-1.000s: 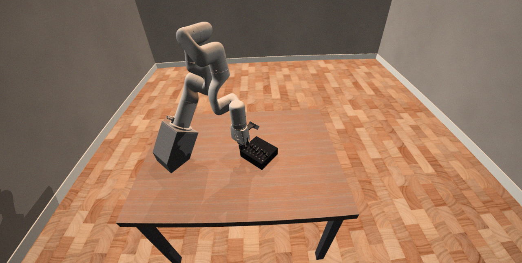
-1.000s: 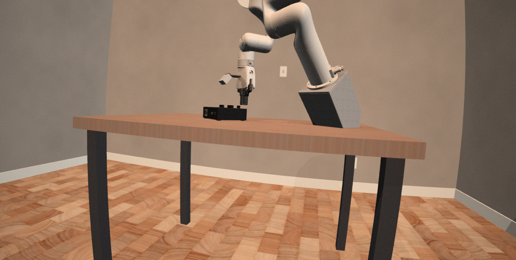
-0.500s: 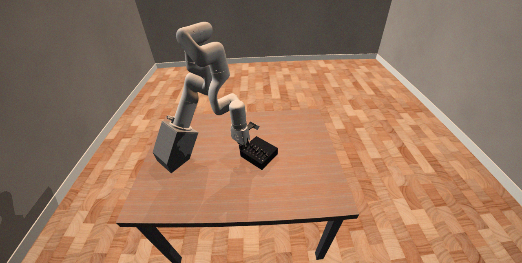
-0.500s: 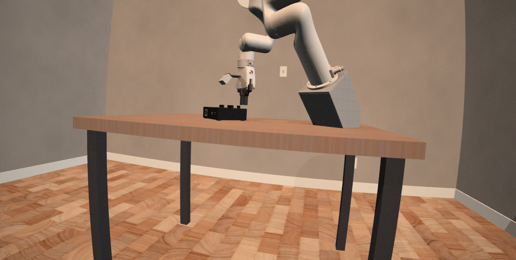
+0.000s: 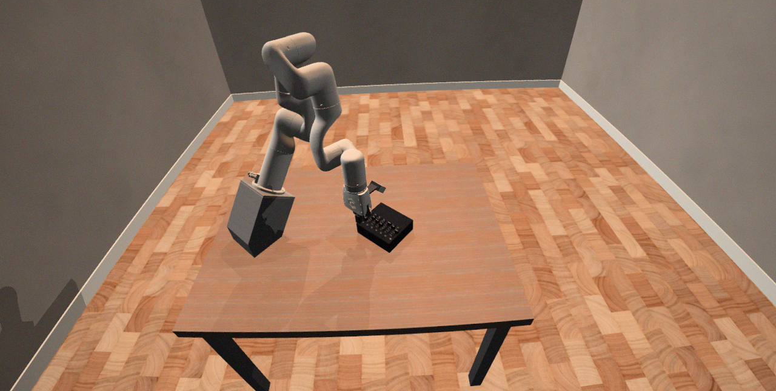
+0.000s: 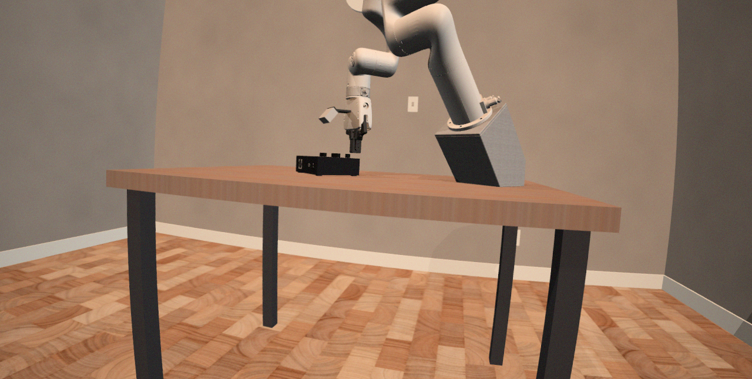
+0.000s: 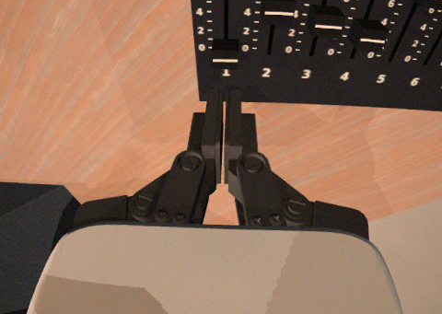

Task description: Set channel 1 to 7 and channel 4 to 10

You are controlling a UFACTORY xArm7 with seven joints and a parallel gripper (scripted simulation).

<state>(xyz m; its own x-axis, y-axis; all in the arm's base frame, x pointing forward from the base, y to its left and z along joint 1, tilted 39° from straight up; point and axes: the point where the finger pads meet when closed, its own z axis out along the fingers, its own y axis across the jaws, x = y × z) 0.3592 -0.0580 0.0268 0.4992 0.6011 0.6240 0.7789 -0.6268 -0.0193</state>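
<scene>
Right now my hand is 3 cm above the channel 1 fader cap, 2 cm to the right of it and 1 cm short of it. Round my hand: channel 2 fader cap 5 cm ahead, 3 cm to the left, 3 cm below; channel 4 fader cap 8 cm ahead, 3 cm below; channel 3 fader cap 6 cm ahead, 3 cm below, 1 cm to the left.
</scene>
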